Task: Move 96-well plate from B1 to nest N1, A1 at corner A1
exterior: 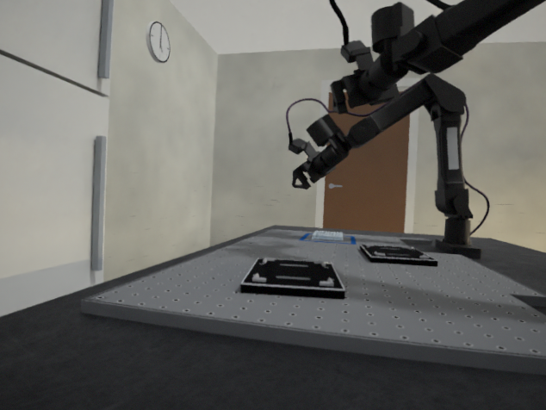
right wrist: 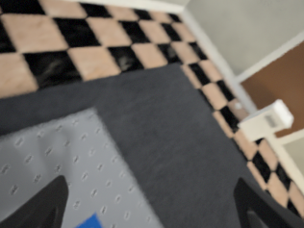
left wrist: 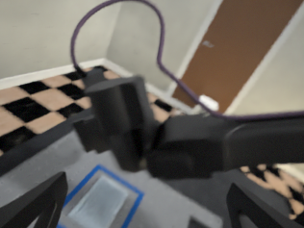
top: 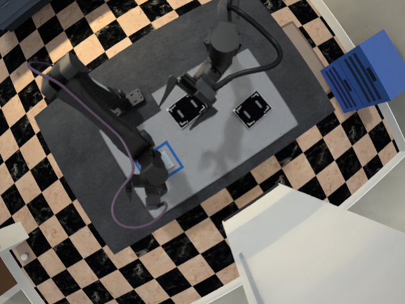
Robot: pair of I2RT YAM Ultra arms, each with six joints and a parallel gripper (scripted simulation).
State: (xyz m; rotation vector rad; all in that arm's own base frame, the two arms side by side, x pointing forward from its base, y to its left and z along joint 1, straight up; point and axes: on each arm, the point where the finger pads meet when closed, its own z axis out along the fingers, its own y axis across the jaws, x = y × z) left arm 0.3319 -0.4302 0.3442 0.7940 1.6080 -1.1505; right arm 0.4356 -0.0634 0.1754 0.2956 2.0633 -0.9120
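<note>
The clear 96-well plate is 80 mm behind my right hand, 70 mm to the left of it and 170 mm below it.
</note>
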